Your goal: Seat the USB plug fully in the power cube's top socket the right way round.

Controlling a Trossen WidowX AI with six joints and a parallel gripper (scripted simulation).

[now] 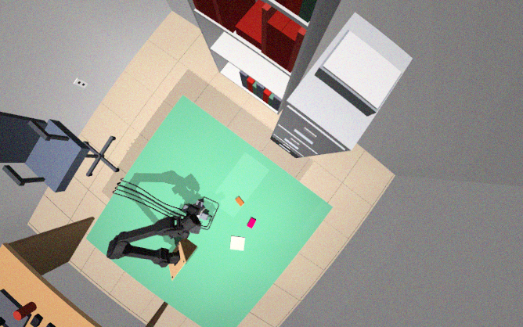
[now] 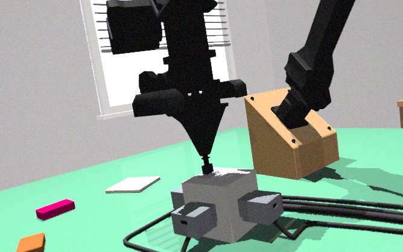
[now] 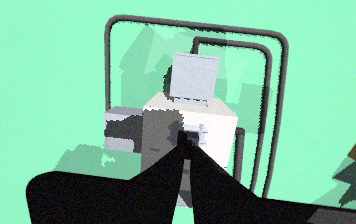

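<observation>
The USB plug is 2 cm below my gripper tip. From my gripper tip the other things lie so: socket 4 cm below; white flat card 33 cm to the right, 10 cm below, 1 cm behind; orange block 23 cm ahead, 16 cm to the right, 10 cm below.
</observation>
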